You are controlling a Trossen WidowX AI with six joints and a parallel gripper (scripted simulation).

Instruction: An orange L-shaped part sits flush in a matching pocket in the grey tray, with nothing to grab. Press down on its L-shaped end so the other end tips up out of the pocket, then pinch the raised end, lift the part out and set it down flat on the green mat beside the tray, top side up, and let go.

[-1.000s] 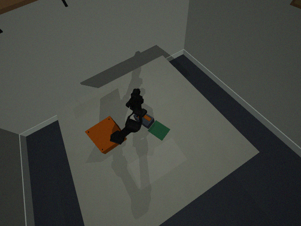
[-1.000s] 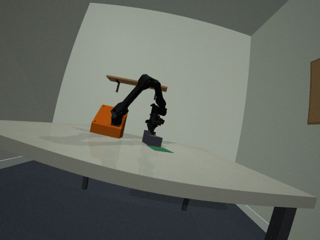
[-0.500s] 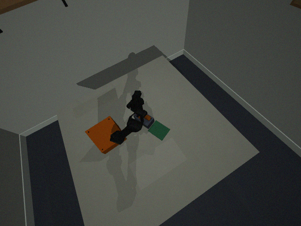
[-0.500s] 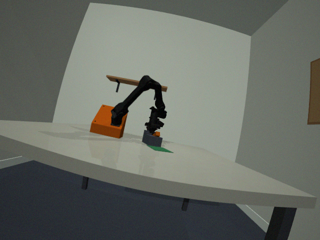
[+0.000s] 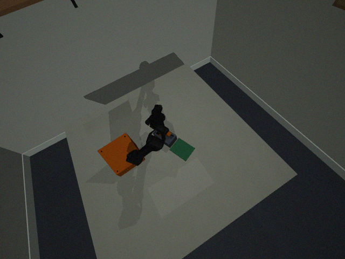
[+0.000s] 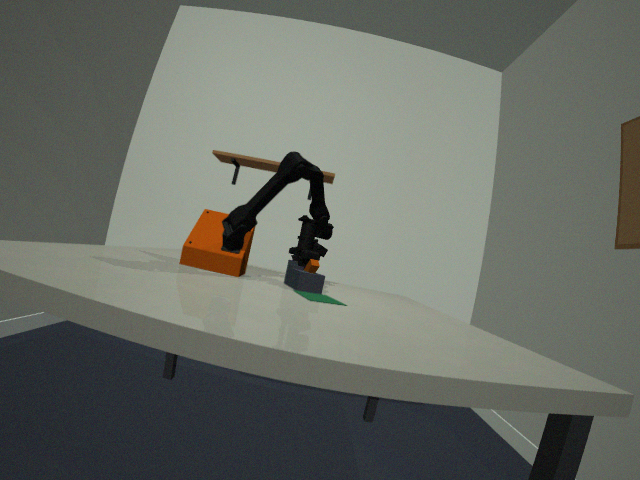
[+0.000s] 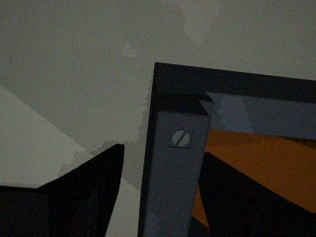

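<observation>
Right now the orange L-shaped part is 10 mm ahead of my gripper tip, 50 mm to the right of it and 10 mm above it. From my gripper tip the other things lie so: green mat (60 mm ahead, 210 mm to the right, 50 mm below).
</observation>
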